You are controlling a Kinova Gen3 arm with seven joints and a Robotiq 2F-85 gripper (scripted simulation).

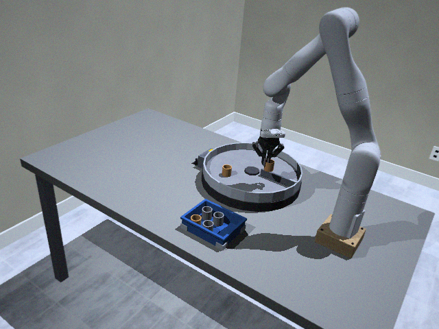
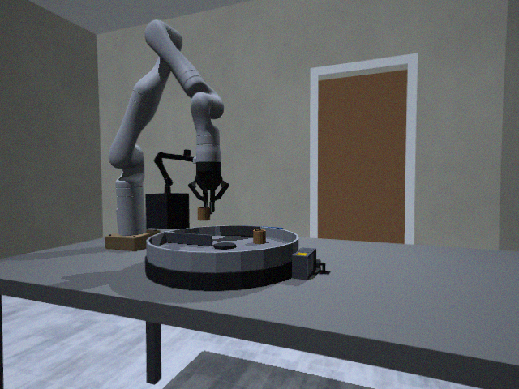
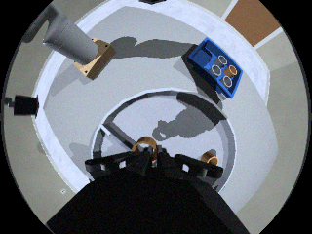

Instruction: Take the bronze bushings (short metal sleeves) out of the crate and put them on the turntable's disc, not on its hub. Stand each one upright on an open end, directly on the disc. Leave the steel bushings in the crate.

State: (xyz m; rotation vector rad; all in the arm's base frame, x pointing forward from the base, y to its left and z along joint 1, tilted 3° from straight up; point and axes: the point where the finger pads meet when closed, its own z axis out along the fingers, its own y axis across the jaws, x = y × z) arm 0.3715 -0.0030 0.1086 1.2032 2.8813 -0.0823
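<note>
Now: hand 11 cm above the turntable disc, 9 cm short of it and 4 cm to the left of it.
</note>
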